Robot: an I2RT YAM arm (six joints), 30 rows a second.
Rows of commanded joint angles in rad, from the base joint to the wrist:
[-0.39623 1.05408 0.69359 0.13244 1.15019 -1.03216]
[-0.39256 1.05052 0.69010 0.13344 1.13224 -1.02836]
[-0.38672 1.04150 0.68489 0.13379 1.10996 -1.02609]
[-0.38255 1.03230 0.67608 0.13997 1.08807 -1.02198]
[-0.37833 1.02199 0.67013 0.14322 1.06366 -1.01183]
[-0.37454 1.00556 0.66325 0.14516 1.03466 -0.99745]
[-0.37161 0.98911 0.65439 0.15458 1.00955 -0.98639]
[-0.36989 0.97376 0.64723 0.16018 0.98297 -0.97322]
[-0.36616 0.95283 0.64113 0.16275 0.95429 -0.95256]
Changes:
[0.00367 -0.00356 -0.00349 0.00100 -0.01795 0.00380]
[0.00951 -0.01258 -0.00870 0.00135 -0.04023 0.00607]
[0.01368 -0.02178 -0.01751 0.00753 -0.06212 0.01018]
[0.01790 -0.03209 -0.02346 0.01078 -0.08653 0.02033]
[0.02169 -0.04852 -0.03034 0.01272 -0.11553 0.03471]
[0.02462 -0.06497 -0.03920 0.02214 -0.14064 0.04577]
[0.02634 -0.08032 -0.04636 0.02774 -0.16722 0.05894]
[0.03007 -0.10125 -0.05246 0.03031 -0.19590 0.07960]

